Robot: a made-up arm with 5 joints. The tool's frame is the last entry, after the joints.
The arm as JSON. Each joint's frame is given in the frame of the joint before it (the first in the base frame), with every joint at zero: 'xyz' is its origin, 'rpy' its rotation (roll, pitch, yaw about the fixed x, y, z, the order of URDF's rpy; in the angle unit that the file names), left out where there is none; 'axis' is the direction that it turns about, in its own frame. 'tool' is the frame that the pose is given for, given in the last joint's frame.
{
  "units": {
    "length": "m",
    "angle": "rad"
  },
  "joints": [
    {
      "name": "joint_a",
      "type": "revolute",
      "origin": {
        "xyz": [
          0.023,
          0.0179,
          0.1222
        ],
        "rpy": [
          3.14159,
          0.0,
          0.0
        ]
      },
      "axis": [
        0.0,
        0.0,
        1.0
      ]
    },
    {
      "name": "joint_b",
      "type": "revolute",
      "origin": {
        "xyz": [
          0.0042,
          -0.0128,
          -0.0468
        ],
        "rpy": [
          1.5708,
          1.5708,
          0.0
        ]
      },
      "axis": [
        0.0,
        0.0,
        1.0
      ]
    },
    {
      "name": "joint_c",
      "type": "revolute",
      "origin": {
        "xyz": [
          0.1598,
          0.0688,
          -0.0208
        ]
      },
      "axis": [
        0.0,
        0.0,
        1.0
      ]
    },
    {
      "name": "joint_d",
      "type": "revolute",
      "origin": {
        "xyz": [
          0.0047,
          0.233,
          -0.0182
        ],
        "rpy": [
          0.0,
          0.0,
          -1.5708
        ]
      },
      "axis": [
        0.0,
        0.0,
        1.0
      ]
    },
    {
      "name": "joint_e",
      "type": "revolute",
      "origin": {
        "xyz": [
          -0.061,
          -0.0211,
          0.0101
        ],
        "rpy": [
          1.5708,
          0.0,
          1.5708
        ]
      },
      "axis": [
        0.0,
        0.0,
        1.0
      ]
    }
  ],
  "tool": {
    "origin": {
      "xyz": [
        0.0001,
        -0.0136,
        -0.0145
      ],
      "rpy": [
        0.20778,
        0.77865,
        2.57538
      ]
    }
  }
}
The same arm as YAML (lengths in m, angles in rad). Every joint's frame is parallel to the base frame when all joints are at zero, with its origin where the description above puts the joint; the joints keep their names.
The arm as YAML. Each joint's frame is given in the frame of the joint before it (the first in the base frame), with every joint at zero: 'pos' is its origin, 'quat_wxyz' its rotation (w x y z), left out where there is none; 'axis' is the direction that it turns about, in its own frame. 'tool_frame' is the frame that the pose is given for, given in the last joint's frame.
length_unit: m
angle_unit: rad
joints:
  - joint: joint_a
    pos: [0.023, 0.0179, 0.1222]
    axis: "-z"
  - joint: joint_b
    pos: [0.0042, 0.0128, 0.0468]
    axis: "+y"
  - joint: joint_c
    pos: [0.0688, -0.0208, 0.1598]
    axis: "+y"
  - joint: joint_d
    pos: [0.233, -0.0182, 0.0047]
    axis: "+y"
  - joint: joint_e
    pos: [0.061, 0.0101, -0.0211]
    axis: "-x"
tool_frame:
  pos: [0.0145, -0.0136, 0.0001]
  quat_wxyz: [0.348188, -0.854356, -0.068775, 0.379619]

